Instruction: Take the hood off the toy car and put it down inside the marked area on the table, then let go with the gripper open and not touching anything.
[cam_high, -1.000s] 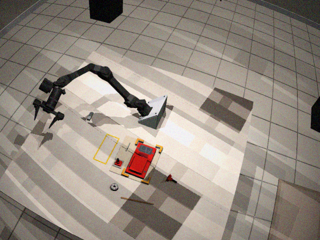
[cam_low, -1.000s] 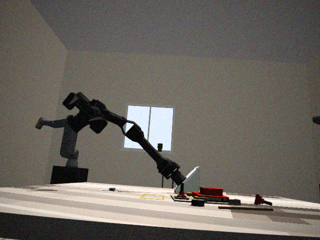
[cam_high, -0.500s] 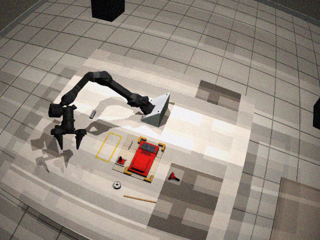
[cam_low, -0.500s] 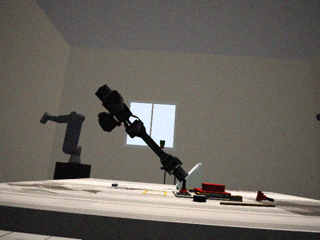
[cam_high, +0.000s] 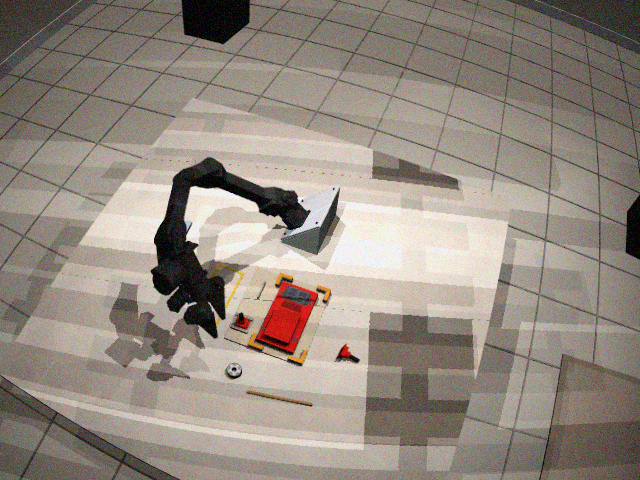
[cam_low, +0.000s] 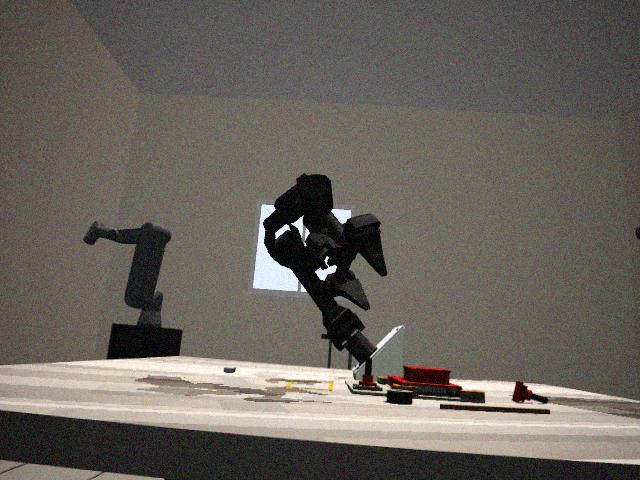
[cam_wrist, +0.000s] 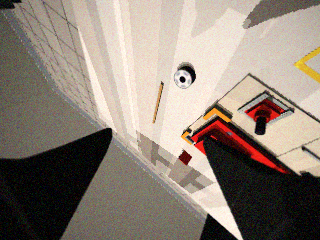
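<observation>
Right now my gripper tip is 14 cm past the hood, 10 cm to the right of it and 13 cm above it. The rest, counted from my gripper tip: thin wooden stick: 4 cm ahead, 19 cm to the left, 17 cm below.
</observation>
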